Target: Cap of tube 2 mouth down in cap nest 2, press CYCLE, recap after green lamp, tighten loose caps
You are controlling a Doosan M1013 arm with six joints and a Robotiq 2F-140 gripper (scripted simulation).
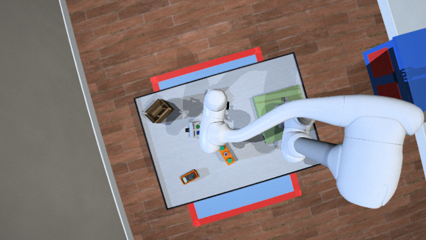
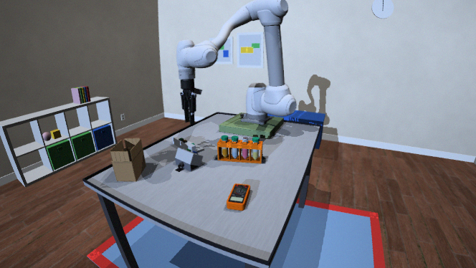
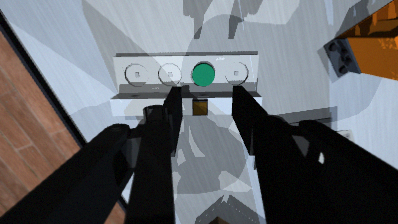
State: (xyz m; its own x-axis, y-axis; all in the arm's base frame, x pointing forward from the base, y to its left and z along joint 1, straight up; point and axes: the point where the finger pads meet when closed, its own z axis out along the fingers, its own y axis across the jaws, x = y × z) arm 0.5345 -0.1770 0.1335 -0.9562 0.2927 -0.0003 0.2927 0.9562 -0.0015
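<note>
The blue key is 160 mm ahead of my hand, 150 mm to the left of it and 120 mm below it. The rest, counted from my hand: key housing 170 mm ahead, 130 mm to the left, 130 mm below; green key 150 mm ahead, 120 mm below, 110 mm to the left.
</note>
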